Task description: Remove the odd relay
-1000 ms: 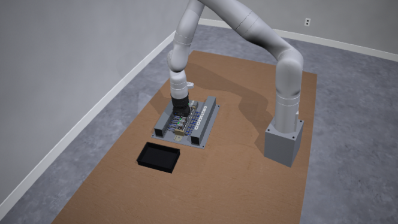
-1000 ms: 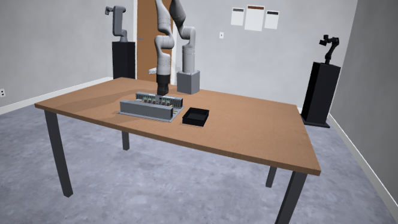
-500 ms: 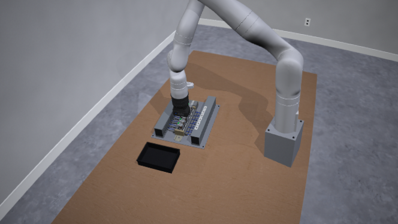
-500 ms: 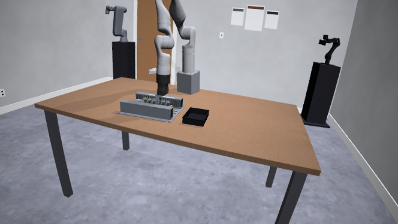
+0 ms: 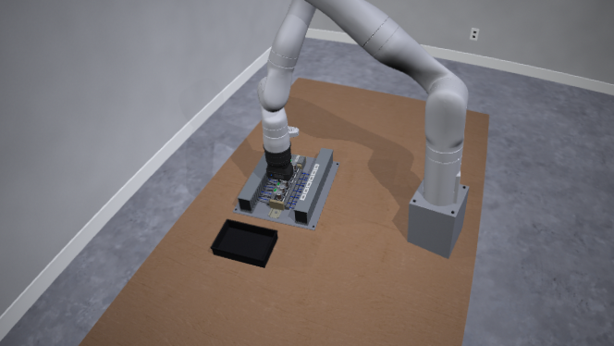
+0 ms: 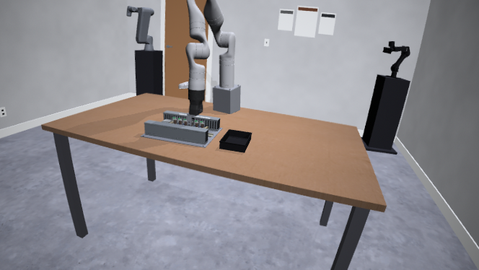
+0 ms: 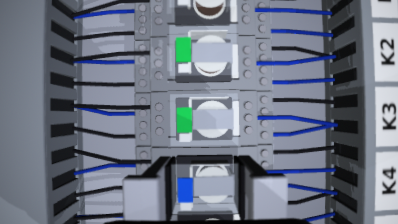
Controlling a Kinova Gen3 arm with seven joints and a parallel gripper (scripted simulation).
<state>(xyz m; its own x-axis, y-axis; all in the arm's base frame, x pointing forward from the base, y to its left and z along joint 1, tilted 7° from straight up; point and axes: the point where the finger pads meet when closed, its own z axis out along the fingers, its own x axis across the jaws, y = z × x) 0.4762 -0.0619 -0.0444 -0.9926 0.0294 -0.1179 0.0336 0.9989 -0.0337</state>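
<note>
Right now the k4 relay is 10 mm below my hand. Also, from my hand: k2 relay 60 mm to the right, 10 mm below; k3 relay 30 mm to the right, 10 mm below; grey relay panel 40 mm to the right, 30 mm below.
</note>
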